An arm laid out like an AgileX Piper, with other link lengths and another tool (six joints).
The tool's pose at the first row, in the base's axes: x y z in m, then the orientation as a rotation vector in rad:
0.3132, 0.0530, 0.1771, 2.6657, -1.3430, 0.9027
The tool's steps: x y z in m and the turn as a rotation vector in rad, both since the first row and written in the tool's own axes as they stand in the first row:
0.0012, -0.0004, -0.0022, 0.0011, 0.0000, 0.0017
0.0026, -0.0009, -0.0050, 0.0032, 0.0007, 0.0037
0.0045, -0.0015, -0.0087, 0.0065, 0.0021, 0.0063
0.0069, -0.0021, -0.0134, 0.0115, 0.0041, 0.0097
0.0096, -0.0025, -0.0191, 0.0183, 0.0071, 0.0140
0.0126, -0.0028, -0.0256, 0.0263, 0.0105, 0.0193
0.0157, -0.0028, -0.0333, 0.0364, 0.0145, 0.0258
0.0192, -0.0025, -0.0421, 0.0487, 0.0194, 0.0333
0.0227, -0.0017, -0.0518, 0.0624, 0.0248, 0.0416
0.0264, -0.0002, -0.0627, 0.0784, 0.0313, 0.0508
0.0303, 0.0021, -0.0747, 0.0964, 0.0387, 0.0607
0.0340, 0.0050, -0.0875, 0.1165, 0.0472, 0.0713
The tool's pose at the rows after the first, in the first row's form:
0.3130, 0.0530, 0.1796, 2.6658, -1.3454, 0.9039
0.3126, 0.0530, 0.1828, 2.6659, -1.3480, 0.9068
0.3122, 0.0530, 0.1870, 2.6660, -1.3512, 0.9118
0.3114, 0.0529, 0.1922, 2.6666, -1.3553, 0.9192
0.3102, 0.0527, 0.1984, 2.6672, -1.3603, 0.9295
0.3087, 0.0525, 0.2054, -2.6673, 1.3663, -0.9413
0.3064, 0.0523, 0.2134, -2.6535, 1.3664, -0.9509
0.3035, 0.0519, 0.2224, -2.6370, 1.3659, -0.9625
0.2998, 0.0515, 0.2321, -2.6188, 1.3652, -0.9751
0.2951, 0.0507, 0.2426, -2.5978, 1.3637, -0.9900
0.2894, 0.0497, 0.2541, -2.5746, 1.3615, -1.0067
0.2828, 0.0486, 0.2659, -2.5490, 1.3583, -1.0254

